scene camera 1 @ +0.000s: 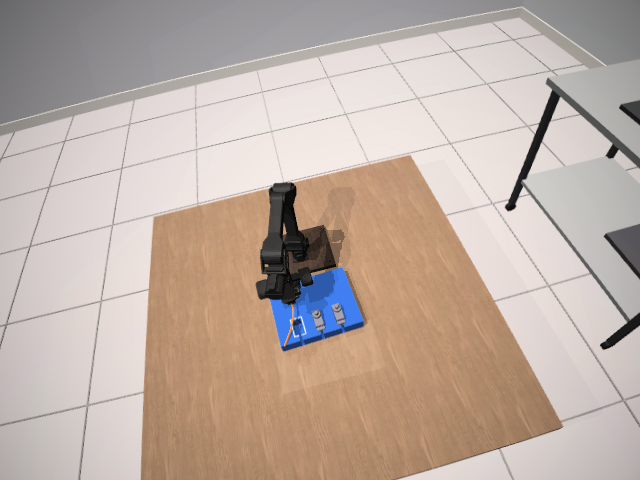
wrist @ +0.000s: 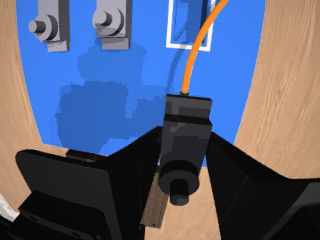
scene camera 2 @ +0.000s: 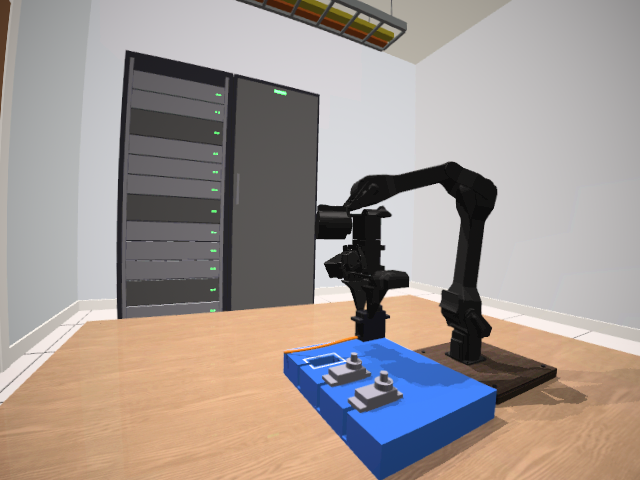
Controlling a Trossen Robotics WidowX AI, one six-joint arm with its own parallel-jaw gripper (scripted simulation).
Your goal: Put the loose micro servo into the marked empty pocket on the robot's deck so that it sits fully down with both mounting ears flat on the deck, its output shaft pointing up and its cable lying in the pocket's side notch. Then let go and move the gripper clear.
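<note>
Scene camera 2 shows the gripper (scene camera 2: 365, 316) and a black micro servo (scene camera 2: 366, 330). A deck (scene camera 1: 332, 287) is visible, and the gripper appears likewise in scene camera 1 (scene camera 1: 288, 294). Both the gripper and the deck are visible at the wrist: the gripper in the wrist view (wrist: 184, 134), the deck in the wrist view (wrist: 89, 99).
</note>
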